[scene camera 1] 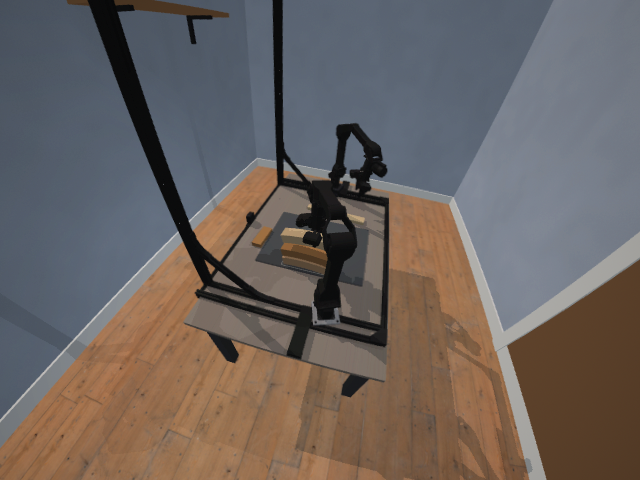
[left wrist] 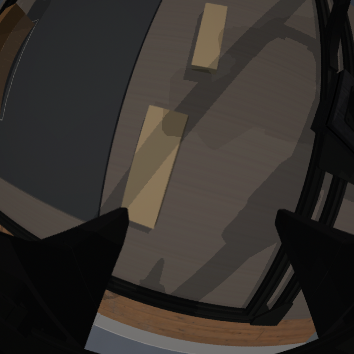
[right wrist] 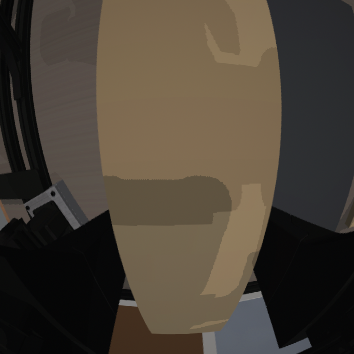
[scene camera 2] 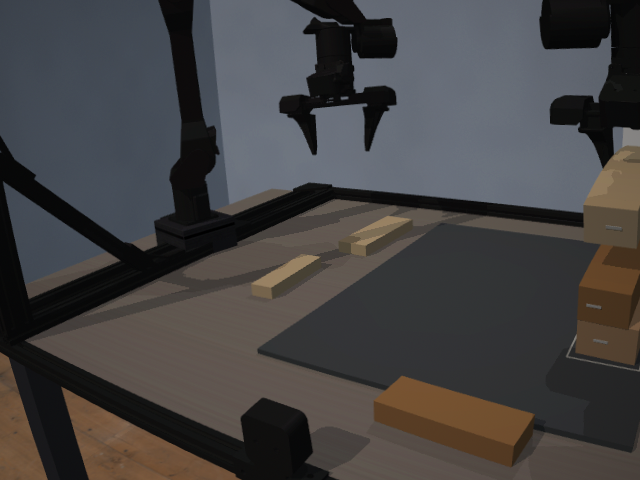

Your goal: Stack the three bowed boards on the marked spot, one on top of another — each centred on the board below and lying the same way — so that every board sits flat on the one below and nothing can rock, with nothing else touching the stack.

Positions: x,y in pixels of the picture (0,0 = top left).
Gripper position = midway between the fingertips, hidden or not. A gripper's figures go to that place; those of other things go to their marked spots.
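My left gripper (scene camera 2: 340,153): 99 cm from the lens. Brown bowed board (scene camera 2: 601,296): 60 cm from the lens. Brown block (scene camera 2: 498,433): 50 cm from the lens. Brown bowed board and brown block, marked spots: 18 cm apart.
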